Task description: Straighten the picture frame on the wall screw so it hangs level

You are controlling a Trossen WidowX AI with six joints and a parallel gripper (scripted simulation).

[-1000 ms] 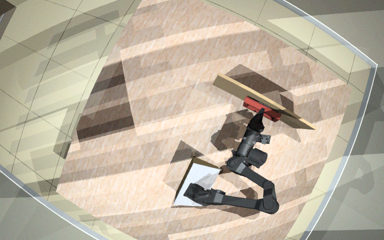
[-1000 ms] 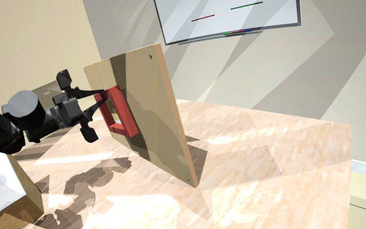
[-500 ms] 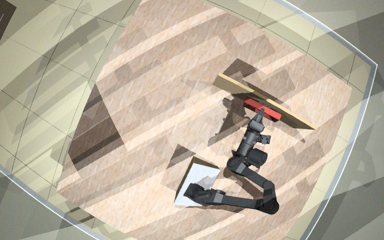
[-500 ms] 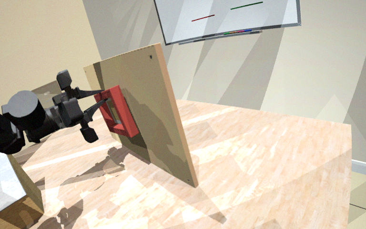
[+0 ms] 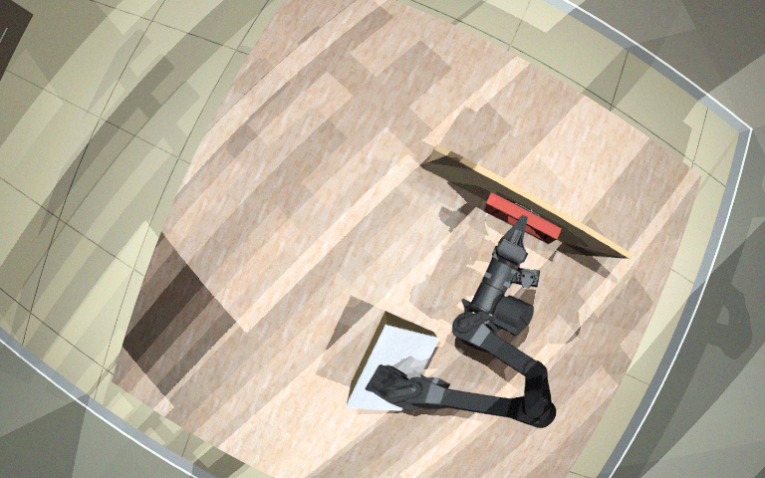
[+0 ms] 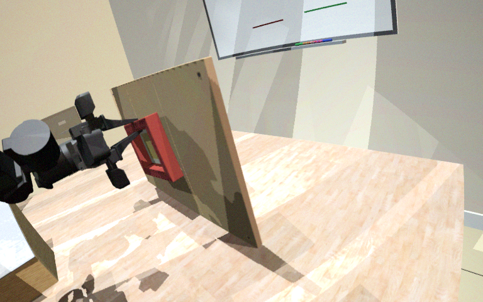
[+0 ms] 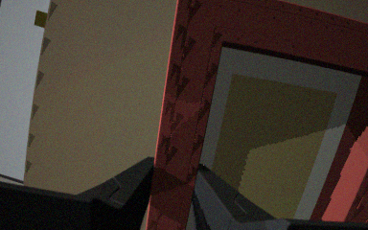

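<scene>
Right now the red picture frame is 10 mm ahead of my gripper tip, 10 mm to the right of it and 50 mm below it. The rest, counted from my gripper tip: tan wall board 20 mm ahead, 10 mm to the right, 70 mm below.
</scene>
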